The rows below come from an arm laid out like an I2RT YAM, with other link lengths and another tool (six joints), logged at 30 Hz.
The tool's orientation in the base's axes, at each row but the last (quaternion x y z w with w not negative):
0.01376, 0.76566, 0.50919, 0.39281
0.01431, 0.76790, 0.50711, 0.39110
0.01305, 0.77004, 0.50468, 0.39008
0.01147, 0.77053, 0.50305, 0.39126
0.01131, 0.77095, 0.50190, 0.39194
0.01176, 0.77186, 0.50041, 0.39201
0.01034, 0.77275, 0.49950, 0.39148
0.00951, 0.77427, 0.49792, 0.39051
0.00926, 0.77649, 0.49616, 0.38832
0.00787, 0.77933, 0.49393, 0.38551
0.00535, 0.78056, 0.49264, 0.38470
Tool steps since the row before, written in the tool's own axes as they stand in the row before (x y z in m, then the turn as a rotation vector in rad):
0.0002, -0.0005, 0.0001, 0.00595, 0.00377, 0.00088
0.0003, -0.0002, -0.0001, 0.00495, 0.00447, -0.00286
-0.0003, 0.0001, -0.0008, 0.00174, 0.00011, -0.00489
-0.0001, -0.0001, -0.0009, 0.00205, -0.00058, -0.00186
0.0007, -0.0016, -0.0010, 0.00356, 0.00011, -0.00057
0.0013, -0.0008, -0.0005, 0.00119, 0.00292, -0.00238
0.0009, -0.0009, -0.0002, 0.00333, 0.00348, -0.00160
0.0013, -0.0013, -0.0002, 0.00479, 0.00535, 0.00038
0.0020, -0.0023, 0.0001, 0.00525, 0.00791, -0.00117
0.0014, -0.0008, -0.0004, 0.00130, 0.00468, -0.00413
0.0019, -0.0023, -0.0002, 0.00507, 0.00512, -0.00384
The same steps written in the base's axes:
0.0001, -0.0001, -0.0005, -0.00500, 0.00500, -0.00067
-0.0002, 0.0000, -0.0003, -0.00687, 0.00205, 0.00114
-0.0003, -0.0007, 0.0004, -0.00425, -0.00298, -0.00002
-0.0004, -0.0008, 0.0001, -0.00235, -0.00087, -0.00132
-0.0005, -0.0013, -0.0015, -0.00286, 0.00108, -0.00192
-0.0009, -0.0002, -0.0013, -0.00338, 0.00013, 0.00203
-0.0004, -0.0002, -0.0012, -0.00460, 0.00188, 0.00105
-0.0005, -0.0003, -0.0017, -0.00510, 0.00492, 0.00124
-0.0005, -0.0003, -0.0030, -0.00732, 0.00522, 0.00328
-0.0009, -0.0002, -0.0014, -0.00515, -0.00025, 0.00375
-0.0006, -0.0006, -0.0029, -0.00779, 0.00166, 0.00178

